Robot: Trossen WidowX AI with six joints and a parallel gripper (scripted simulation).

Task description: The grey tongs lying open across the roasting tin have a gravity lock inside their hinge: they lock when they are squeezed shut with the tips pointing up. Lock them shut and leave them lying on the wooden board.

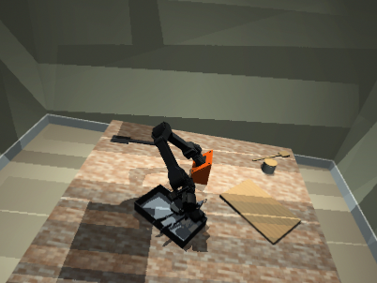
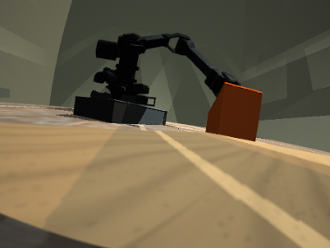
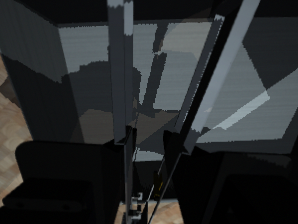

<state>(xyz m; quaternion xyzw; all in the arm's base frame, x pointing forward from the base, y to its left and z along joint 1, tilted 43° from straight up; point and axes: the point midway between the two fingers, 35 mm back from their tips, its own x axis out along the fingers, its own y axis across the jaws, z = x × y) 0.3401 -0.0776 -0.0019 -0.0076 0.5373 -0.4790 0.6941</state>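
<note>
My gripper tip is now 1 cm past the roasting tin and 6 cm to the left of it. The rest, counted from my gripper tip: dark long-handled tool 58 cm behind, 38 cm to the right, 3 cm below; wooden board 16 cm behind, 39 cm to the left, 2 cm below.
</note>
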